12 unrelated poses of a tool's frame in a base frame.
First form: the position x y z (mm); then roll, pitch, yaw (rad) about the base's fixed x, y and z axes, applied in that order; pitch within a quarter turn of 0, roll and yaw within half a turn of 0.
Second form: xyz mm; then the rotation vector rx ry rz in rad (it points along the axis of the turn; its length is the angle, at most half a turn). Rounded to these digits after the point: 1 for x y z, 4 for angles.
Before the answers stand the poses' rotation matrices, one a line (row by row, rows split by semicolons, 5 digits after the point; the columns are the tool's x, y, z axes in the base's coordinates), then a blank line. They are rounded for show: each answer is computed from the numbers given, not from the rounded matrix.
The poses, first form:
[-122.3 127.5 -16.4 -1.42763 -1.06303 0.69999]
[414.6 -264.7 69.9 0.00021 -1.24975 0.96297]
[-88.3 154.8 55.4 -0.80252 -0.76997 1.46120]
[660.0 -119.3 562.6 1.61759 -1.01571 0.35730]
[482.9 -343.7 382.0 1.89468 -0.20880 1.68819]
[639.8 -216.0 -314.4 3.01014 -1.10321 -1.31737]
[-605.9 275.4 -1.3 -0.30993 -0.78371 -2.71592]
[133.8 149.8 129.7 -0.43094 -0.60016 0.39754]
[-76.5 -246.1 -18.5 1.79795 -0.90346 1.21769]
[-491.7 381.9 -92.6 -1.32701 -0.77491 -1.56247]
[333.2 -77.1 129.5 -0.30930 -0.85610 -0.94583]
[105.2 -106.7 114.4 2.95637 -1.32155 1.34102]
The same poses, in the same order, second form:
0.37189 0.56960 -0.73298; 0.31323 0.66630 0.67671; 0.87383 -0.48125 0.06937
0.18021 -0.82101 -0.54173; 0.25904 0.57092 -0.77907; 0.94891 0.00007 0.31556
0.07853 -0.63598 -0.76770; 0.71362 0.57358 -0.40217; 0.69611 -0.51627 0.49889
0.49373 -0.77895 0.38661; 0.18432 -0.34073 -0.92192; 0.84985 0.52644 -0.02465
-0.11458 0.33908 0.93376; 0.97155 -0.15788 0.17655; 0.20729 0.92742 -0.31134
0.11301 -0.98904 0.09499; -0.43634 -0.13529 -0.88955; 0.89266 0.05908 -0.44684
-0.64509 0.19717 0.73823; -0.29248 -0.95627 -0.00017; 0.70591 -0.21603 0.67455
0.76089 -0.13423 -0.63485; 0.31949 0.92906 0.18649; 0.56477 -0.34473 0.74980
0.21402 -0.05334 0.97537; 0.58071 -0.79596 -0.17095; 0.78547 0.60300 -0.13938
0.00595 0.24702 0.96899; -0.71446 -0.67693 0.17696; 0.69965 -0.69336 0.17246
0.38345 0.90701 -0.17407; -0.53151 0.37086 0.76155; 0.75529 -0.19949 0.62429
0.05618 0.91641 0.39627; 0.24019 -0.39765 0.88554; 0.96910 0.04543 -0.24245

[-122.3 127.5 -16.4 -0.8796 -1.2205 -0.1947]
[414.6 -264.7 69.9 0.5993 -1.1465 0.8307]
[-88.3 154.8 55.4 -0.0855 -1.0975 1.0119]
[660.0 -119.3 562.6 1.6267 -0.5203 1.0819]
[482.9 -343.7 382.0 1.5276 1.4780 1.2867]
[639.8 -216.0 -314.4 1.6747 -1.4082 0.9758]
[-605.9 275.4 -1.3 -1.1557 0.1730 -2.6216]
[133.8 149.8 129.7 -0.2936 -0.6630 0.2507]
[-76.5 -246.1 -18.5 1.9816 0.4862 1.6234]
[-491.7 381.9 -92.6 -1.5886 0.4916 -1.7550]
[333.2 -77.1 129.5 -0.6755 -0.6532 -1.0111]
[105.2 -106.7 114.4 -1.7095 -1.1656 -1.3760]

